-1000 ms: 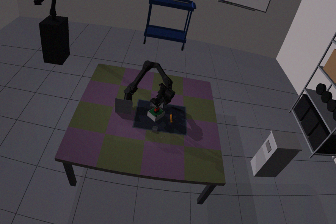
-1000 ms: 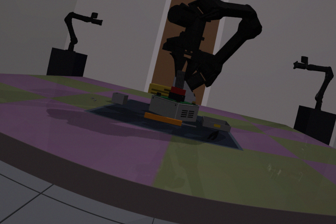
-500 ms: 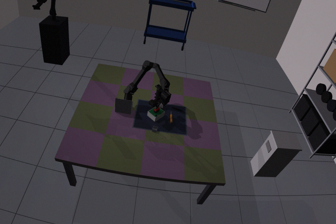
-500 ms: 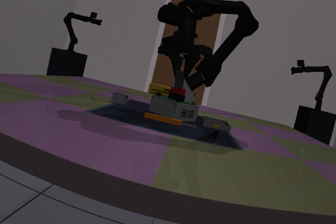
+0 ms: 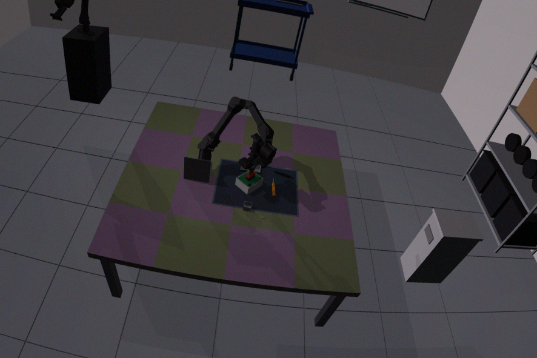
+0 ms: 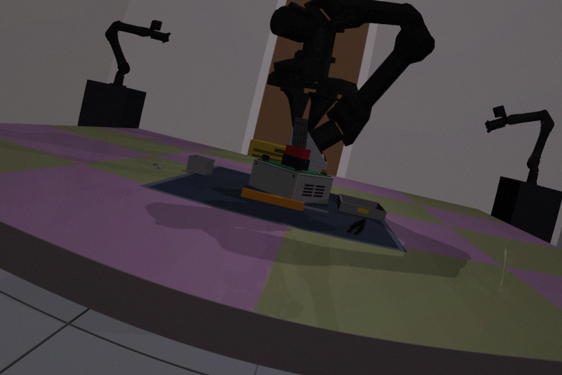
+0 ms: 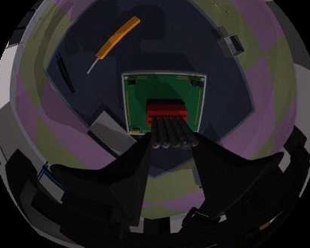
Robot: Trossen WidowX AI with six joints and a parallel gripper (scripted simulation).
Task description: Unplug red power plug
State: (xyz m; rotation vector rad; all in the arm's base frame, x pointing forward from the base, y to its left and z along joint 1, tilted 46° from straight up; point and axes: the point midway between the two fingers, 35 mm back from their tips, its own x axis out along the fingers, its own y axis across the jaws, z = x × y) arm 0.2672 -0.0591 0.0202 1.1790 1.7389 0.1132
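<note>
Right now the red power plug is 4 cm below my gripper tip. The rest, counted from my gripper tip: dark mat (13 cm below, 5 cm ahead).
</note>
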